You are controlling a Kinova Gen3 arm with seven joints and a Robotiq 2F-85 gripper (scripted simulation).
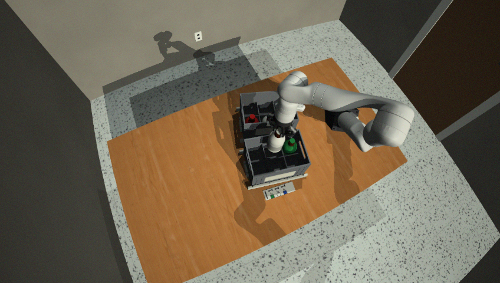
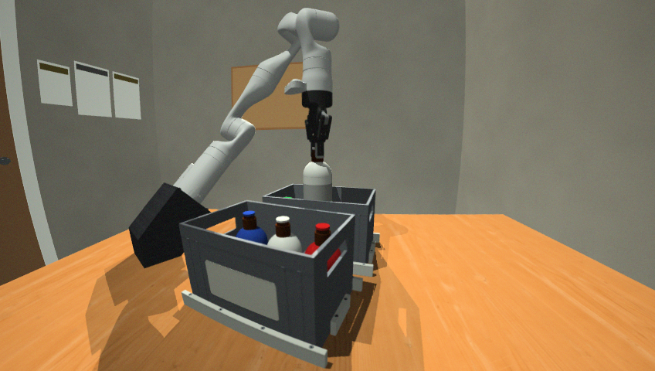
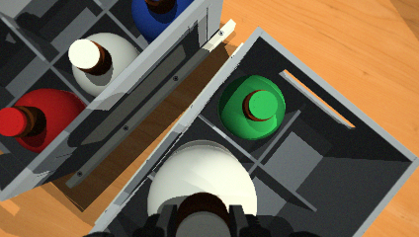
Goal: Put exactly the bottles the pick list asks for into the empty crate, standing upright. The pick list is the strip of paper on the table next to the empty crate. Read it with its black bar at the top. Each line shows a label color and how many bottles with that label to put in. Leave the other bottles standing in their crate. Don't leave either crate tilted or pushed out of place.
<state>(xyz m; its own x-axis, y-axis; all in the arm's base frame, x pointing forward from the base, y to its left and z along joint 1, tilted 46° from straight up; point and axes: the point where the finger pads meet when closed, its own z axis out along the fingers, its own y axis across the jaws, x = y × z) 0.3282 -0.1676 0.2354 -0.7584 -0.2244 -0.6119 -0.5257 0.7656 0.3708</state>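
Now: hand 9 cm past the green bottle and 20 cm above it. The rest, counted from my hand: red bottle: 6 cm ahead, 17 cm to the right, 20 cm below; then blue bottle: 12 cm behind, 14 cm to the right, 20 cm below; then pick list: 2 cm ahead, 18 cm to the left, 29 cm below.
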